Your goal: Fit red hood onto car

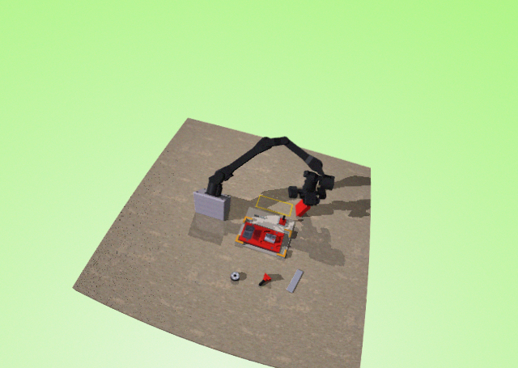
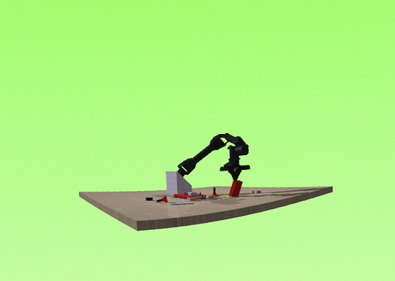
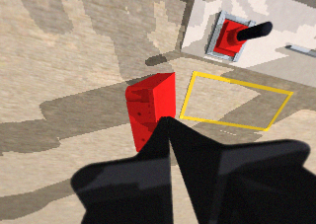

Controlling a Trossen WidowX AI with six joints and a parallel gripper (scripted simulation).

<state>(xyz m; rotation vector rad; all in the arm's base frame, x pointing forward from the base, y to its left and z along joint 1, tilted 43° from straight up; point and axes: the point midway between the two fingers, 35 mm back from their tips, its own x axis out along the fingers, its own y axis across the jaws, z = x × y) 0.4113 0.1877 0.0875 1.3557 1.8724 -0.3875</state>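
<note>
Now: gripper tip 30 mm above the red hood. From my gripper tip the other things lie so: small wheel 480 mm to the right, 150 mm behind, 80 mm below; grey engine block 230 mm to the right, 80 mm behind, 60 mm below.
</note>
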